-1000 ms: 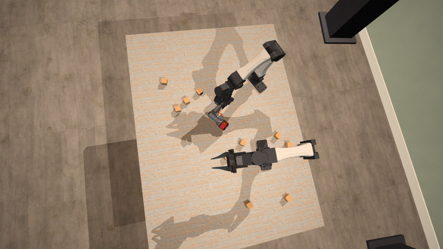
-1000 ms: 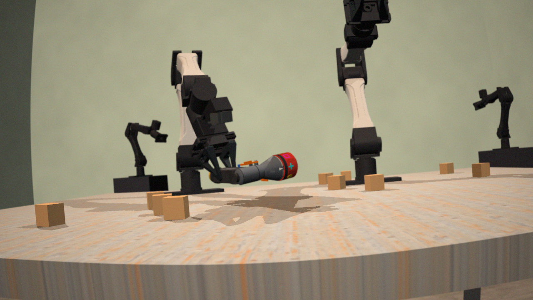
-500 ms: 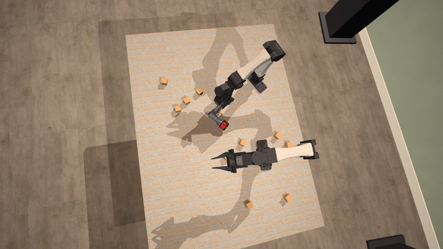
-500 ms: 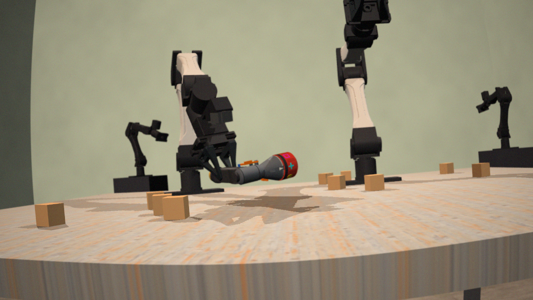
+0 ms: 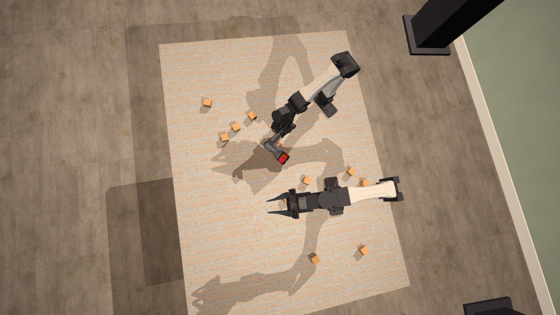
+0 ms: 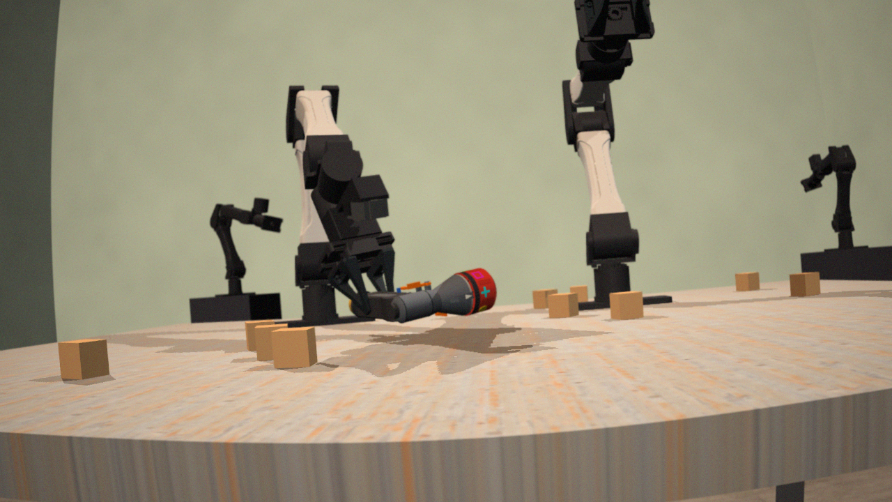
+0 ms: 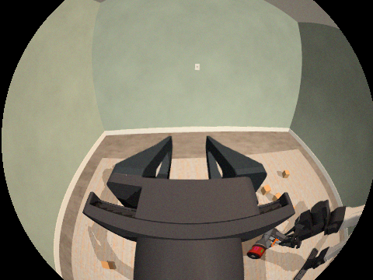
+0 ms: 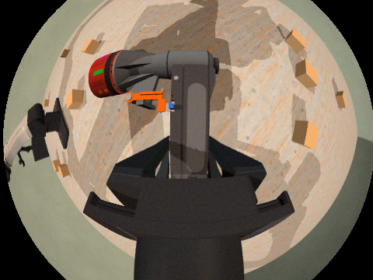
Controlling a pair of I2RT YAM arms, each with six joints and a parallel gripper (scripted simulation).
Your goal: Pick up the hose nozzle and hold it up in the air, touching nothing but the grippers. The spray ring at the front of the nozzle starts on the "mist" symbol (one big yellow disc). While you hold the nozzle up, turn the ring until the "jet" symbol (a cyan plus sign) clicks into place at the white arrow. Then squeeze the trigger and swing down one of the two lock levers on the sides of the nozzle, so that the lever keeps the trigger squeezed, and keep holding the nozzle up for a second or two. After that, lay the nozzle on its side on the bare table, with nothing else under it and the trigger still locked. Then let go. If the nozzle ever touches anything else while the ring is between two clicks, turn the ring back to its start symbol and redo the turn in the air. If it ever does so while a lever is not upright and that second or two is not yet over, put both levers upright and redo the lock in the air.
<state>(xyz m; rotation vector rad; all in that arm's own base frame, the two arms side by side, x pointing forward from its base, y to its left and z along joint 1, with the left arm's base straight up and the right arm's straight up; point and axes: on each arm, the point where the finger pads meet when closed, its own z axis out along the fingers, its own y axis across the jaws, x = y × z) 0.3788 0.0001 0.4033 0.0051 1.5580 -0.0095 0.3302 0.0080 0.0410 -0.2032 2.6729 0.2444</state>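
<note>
The red spray ring lies 10 mm behind my right hand, 130 mm to the left of it and 10 mm above it. Round my right hand: pale trigger: 20 mm to the left.
</note>
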